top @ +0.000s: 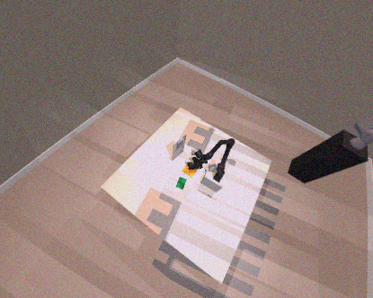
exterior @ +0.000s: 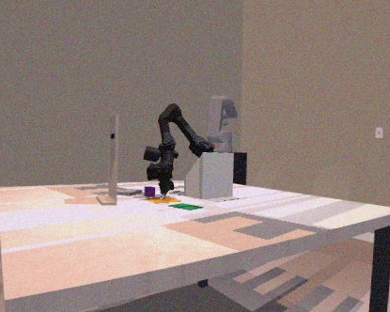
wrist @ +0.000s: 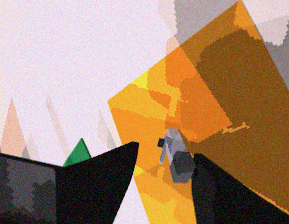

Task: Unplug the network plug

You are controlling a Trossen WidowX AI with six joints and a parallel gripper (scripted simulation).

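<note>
The network plug lies right at my gripper tip. The rest, counted from my gripper tip: grey patch (210 mm to the right, 60 mm ahead, 10 mm below); then orange square (20 mm below); then green patch (160 mm to the left, 20 mm below, 10 mm behind).
</note>
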